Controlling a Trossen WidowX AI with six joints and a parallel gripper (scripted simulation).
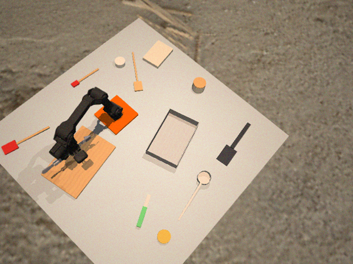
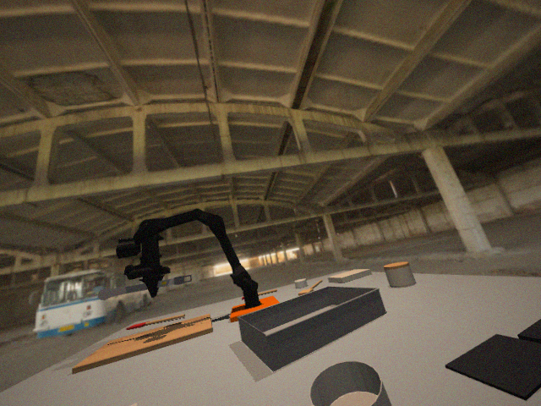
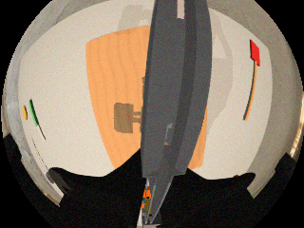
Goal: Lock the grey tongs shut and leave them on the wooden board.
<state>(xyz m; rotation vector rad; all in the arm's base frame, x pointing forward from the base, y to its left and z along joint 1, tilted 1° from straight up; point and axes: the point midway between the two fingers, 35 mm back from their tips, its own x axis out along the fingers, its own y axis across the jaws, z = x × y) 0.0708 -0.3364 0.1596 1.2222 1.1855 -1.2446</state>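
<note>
Now: gripper tip 13 cm above the wooden board. From my gripper tip the other things lie so: green-handled tool (45 cm ahead, 7 cm to the left, 13 cm below); roasting tin (27 cm ahead, 47 cm to the left, 11 cm below); red spatula (32 cm behind, 15 cm to the right, 13 cm below).
</note>
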